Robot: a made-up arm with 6 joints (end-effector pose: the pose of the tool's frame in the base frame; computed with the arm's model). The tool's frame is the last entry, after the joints.
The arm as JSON. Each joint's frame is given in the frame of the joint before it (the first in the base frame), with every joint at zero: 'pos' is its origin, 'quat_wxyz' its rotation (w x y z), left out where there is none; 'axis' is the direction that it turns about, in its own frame. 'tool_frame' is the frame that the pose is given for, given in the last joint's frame.
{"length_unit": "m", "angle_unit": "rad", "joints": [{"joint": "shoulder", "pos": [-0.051, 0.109, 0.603], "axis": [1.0, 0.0, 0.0]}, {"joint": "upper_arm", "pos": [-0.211, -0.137, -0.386], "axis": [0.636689, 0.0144, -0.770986]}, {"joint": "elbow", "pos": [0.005, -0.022, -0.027], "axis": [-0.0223, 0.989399, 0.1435]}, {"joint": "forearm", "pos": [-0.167, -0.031, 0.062], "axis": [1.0, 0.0, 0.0]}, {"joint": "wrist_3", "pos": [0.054, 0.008, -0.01], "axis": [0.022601, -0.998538, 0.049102]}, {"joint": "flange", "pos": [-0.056, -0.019, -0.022], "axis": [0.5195, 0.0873, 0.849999]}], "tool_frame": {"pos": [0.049, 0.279, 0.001], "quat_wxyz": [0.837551, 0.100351, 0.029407, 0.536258]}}
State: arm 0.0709 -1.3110 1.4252 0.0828 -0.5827 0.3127
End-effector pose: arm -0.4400 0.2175 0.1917 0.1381 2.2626 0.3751
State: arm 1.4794 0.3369 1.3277 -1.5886 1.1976 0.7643
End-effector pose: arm -0.4959 0.3291 0.2126 -0.2038 1.4614 -2.5315
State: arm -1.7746 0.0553 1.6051 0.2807 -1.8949 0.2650
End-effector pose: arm -0.1205 -0.2094 0.5969 1.3889 0.7965 -1.8477
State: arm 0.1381 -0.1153 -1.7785 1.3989 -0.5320 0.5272
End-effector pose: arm -0.5438 -0.0034 -0.0896 -0.0015 1.4870 -2.7055
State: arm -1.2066 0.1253 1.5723 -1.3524 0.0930 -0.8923
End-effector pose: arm -0.3434 -0.4517 0.6628 -1.6594 2.2733 0.7053
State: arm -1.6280 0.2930 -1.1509 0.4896 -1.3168 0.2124
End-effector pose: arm -0.4271 -0.2539 0.5182 -0.5719 0.8511 1.0734
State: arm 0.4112 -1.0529 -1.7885 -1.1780 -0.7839 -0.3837
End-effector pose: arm -0.0289 0.2087 0.1428 -0.3642 -0.8441 0.1690
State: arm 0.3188 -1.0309 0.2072 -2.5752 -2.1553 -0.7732
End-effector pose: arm -0.3078 -0.2171 0.3634 -1.3090 0.1172 -1.7860
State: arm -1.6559 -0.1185 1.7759 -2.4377 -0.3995 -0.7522
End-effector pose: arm -0.1048 -0.2898 1.0300 0.9739 -1.4802 -0.3910
